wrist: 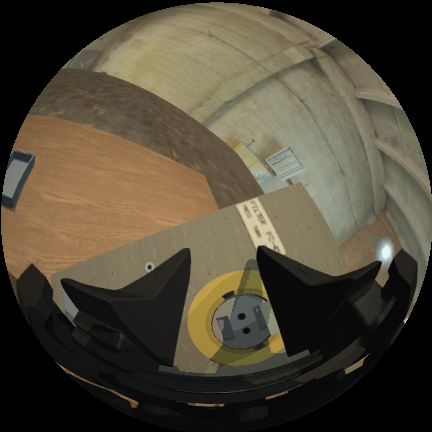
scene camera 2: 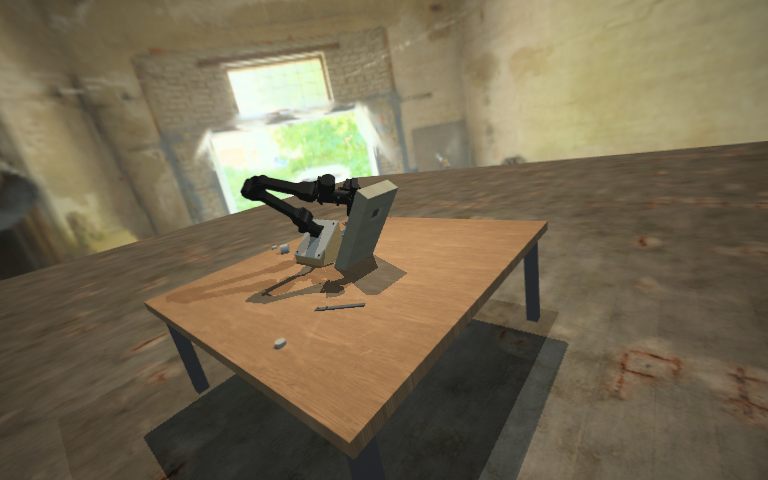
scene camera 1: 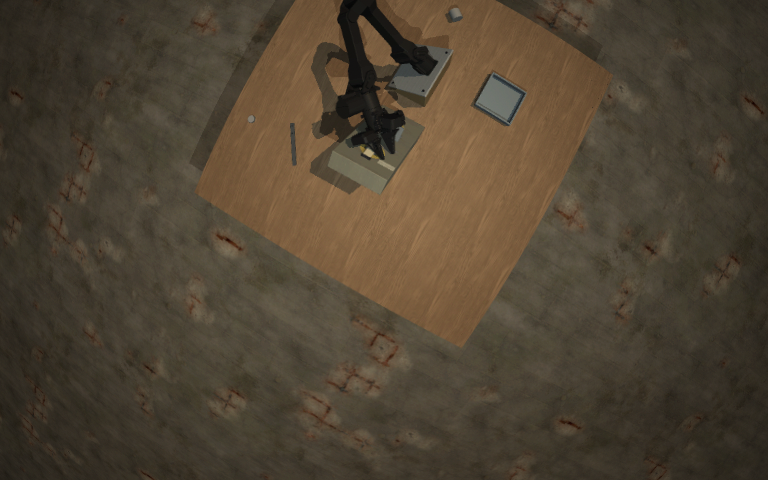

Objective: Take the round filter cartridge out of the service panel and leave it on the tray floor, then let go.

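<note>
The round grey filter cartridge [wrist: 241, 322] sits inside a yellow ring [wrist: 200, 320] on the sloping face of the grey-green service panel [scene camera 1: 356, 166] [scene camera 2: 362, 232] [wrist: 210, 230]. My gripper [scene camera 1: 387, 153] [wrist: 223, 253] is partly open at the panel face, with nothing held between its fingers. In the wrist view the cartridge shows between the fingers, nearer the right one, which overlaps the ring's right side. In scene camera 2 the panel hides the fingertips and cartridge. The shallow blue-rimmed tray [scene camera 1: 500, 99] [wrist: 17, 175] lies on the table, apart from the panel, its floor bare.
The arm stands on a sloped grey base [scene camera 1: 404, 79] beside the panel. A dark bar [scene camera 1: 292, 144] [scene camera 2: 339, 306] and a small white disc [scene camera 1: 251, 119] [scene camera 2: 279, 343] lie on the table. A grey cylinder [scene camera 1: 455, 14] [scene camera 2: 284, 248] is beyond the base. A cream label [wrist: 257, 225] marks the panel.
</note>
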